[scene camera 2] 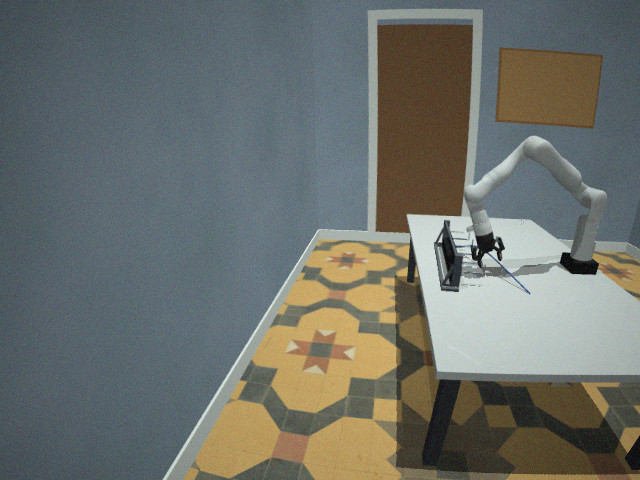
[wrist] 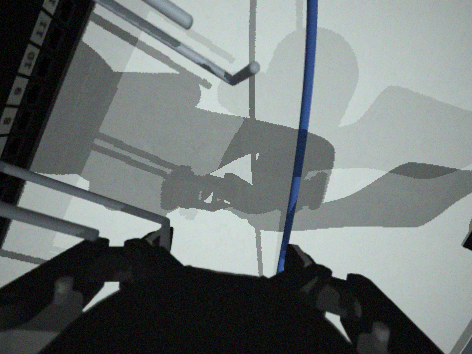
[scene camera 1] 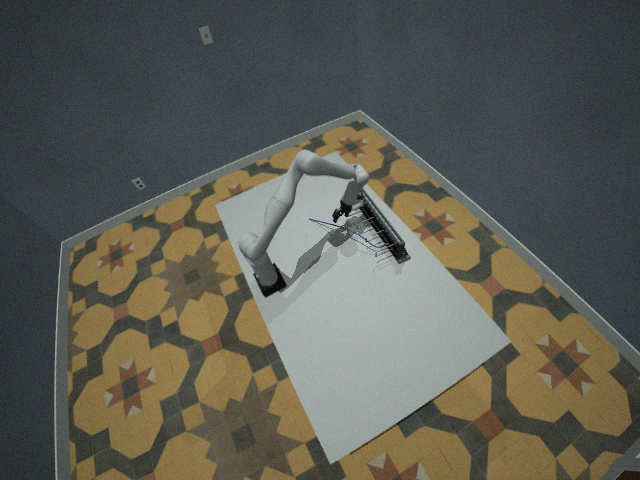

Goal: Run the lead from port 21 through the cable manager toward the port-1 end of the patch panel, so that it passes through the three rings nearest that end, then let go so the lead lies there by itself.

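The black patch panel (scene camera 1: 385, 225) (scene camera 2: 450, 257) (wrist: 69, 28) stands on edge on the white table (scene camera 1: 375, 333) (scene camera 2: 490, 329). Grey wire rings of the cable manager (scene camera 1: 376, 234) (wrist: 178, 47) stick out from its front; another ring (wrist: 129, 210) shows near my left finger. The blue lead (scene camera 1: 347, 230) (scene camera 2: 510, 278) (wrist: 305, 116) runs from the panel's near end out over the table, its free end in the air. My gripper (scene camera 1: 341, 212) (scene camera 2: 488, 253) (wrist: 228, 248) is open, just in front of the rings. In the wrist view the lead passes between the open fingers, close to the right one.
The arm's base (scene camera 1: 270, 285) stands at the table's left edge. A brown door (scene camera 2: 424, 124) and a cork board (scene camera 2: 528, 86) are on the wall behind. The patterned tile floor (scene camera 1: 151, 333) surrounds the table.
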